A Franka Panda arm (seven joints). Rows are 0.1 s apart.
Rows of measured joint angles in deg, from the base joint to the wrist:
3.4, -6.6, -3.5, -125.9, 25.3, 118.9, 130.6
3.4, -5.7, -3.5, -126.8, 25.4, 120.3, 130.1
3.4, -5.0, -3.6, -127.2, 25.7, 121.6, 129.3
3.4, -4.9, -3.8, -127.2, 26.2, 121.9, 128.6
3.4, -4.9, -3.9, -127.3, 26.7, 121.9, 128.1
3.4, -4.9, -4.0, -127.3, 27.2, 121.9, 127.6
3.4, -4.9, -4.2, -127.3, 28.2, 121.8, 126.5
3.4, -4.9, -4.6, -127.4, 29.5, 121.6, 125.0
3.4, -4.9, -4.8, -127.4, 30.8, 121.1, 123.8
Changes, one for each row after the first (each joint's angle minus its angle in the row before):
0.0, 0.9, 0.0, -0.9, 0.1, 1.4, -0.5
0.0, 0.7, -0.1, -0.4, 0.3, 1.3, -0.8
0.0, 0.1, -0.2, 0.0, 0.5, 0.3, -0.7
0.0, 0.0, -0.1, -0.1, 0.5, 0.0, -0.5
0.0, 0.0, -0.1, 0.0, 0.5, 0.0, -0.5
0.0, 0.0, -0.2, 0.0, 1.0, -0.1, -1.1
0.0, 0.0, -0.4, -0.1, 1.3, -0.2, -1.5
0.0, 0.0, -0.2, 0.0, 1.3, -0.5, -1.2

